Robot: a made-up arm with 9 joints. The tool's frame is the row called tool. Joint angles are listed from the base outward.
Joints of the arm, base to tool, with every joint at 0 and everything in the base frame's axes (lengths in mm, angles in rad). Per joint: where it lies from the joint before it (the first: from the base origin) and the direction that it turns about. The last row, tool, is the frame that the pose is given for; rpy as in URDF.
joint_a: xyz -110 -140 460 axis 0.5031 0.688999 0.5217
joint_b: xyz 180 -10 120 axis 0.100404 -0.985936 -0.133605
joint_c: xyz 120 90 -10 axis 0.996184 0.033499 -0.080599
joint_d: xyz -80 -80 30 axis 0 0 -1
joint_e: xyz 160 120 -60 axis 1 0 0
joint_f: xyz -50 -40 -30 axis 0.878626 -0.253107 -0.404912
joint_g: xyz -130 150 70 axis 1 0 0
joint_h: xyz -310 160 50 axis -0.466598 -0.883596 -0.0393
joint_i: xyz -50 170 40 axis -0.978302 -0.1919 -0.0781
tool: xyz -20 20 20 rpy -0.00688 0.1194 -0.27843
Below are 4 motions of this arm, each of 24 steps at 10 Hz.
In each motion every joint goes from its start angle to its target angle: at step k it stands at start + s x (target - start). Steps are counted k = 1, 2, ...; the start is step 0. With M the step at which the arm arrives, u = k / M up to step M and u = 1 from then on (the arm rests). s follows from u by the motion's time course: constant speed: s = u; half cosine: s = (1 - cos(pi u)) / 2; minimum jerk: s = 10 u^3 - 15 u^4 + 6 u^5.
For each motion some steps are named. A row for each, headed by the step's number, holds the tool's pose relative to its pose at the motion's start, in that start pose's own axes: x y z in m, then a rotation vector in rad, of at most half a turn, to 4 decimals.
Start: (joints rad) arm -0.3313 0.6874 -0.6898 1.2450 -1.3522 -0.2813 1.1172 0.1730 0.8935
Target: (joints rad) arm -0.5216 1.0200 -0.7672 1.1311 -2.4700 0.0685 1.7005 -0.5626 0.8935
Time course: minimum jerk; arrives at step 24
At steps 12, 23, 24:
12: 0.1099 0.0513 0.0068 0.0867 0.2989 0.0074
23: 0.2161 0.0538 -0.0220 0.2193 0.5514 0.0652
24: 0.2163 0.0538 -0.0221 0.2195 0.5517 0.0654

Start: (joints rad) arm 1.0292 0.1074 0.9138 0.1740 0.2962 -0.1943 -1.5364 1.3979 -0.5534
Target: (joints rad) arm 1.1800 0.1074 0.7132 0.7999 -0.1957 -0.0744 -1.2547 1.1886 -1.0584
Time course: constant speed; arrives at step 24
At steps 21, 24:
21: 0.1855 0.0735 -0.0314 0.3008 0.9929 0.0261
24: 0.2066 0.0887 -0.0497 0.3299 1.1291 -0.0027

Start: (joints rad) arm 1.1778 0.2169 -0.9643 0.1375 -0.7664 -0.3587 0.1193 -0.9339 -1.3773
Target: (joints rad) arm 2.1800 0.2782 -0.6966 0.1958 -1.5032 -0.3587 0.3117 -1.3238 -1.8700
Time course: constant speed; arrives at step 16
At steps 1, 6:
1: -0.0136 -0.0132 0.0019 0.0074 0.0508 -0.0007
6: -0.0769 -0.0823 0.0241 0.0369 0.2931 -0.0301

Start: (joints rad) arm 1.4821 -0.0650 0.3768 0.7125 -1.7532 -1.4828 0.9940 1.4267 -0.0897
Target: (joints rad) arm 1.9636 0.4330 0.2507 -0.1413 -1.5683 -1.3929 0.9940 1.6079 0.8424
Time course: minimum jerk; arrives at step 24
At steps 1, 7, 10, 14, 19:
1: -0.0001 0.0002 -0.0002 -0.0008 -0.0010 -0.0007
7: -0.0251 0.0547 -0.0397 -0.1784 -0.2144 -0.1567
10: -0.0372 0.1208 -0.0963 -0.4049 -0.4654 -0.3783
14: -0.0138 0.2104 -0.1855 -0.7569 -0.7996 -0.7775
19: 0.0438 0.2720 -0.2541 -1.0712 -1.0238 -1.1970

